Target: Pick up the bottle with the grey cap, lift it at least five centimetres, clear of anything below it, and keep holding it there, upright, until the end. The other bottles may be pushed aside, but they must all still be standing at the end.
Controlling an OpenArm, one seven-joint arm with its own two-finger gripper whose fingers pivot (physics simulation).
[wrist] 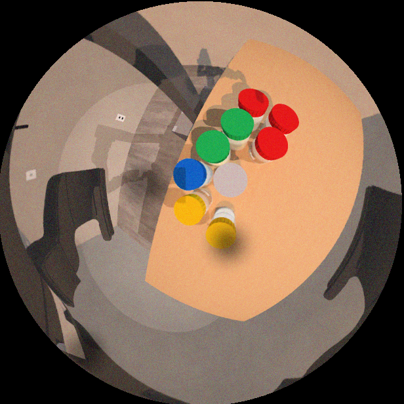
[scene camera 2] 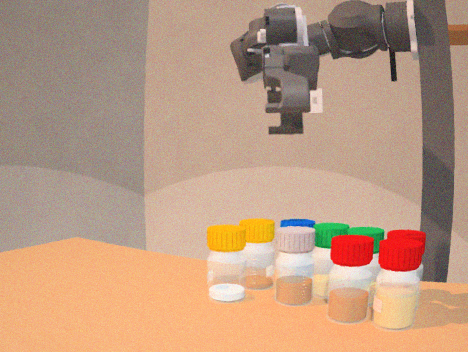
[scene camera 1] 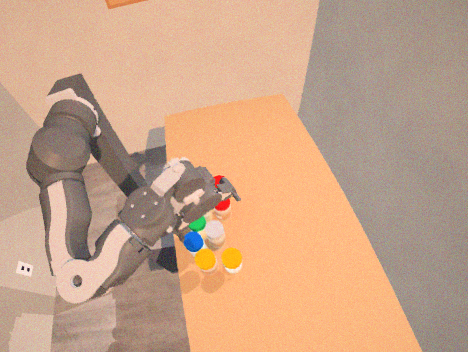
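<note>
The bottle with the grey cap (scene camera 1: 215,230) (scene camera 2: 295,240) (wrist: 230,180) stands upright on the table among the other bottles, with brown contents low inside. My gripper (scene camera 1: 211,215) (scene camera 2: 286,131) (wrist: 198,227) is open and empty, its fingers wide apart, high above the bottles. In the wrist view the grey cap shows from above, between the two fingers but farther up the picture than the fingertips. In scene camera 2 the fingers are seen from the side, well above the grey cap and roughly over it. In scene camera 1 the arm hides part of the group.
Around it stand a blue-capped bottle (scene camera 1: 193,241) (wrist: 190,174), a near green-capped one (scene camera 2: 331,234) (wrist: 213,147), a near red-capped one (scene camera 2: 352,250) (wrist: 271,143) and two yellow-capped ones. Another green and two more reds stand farther off. The table edge (scene camera 1: 181,290) runs close beside the blue-capped bottle.
</note>
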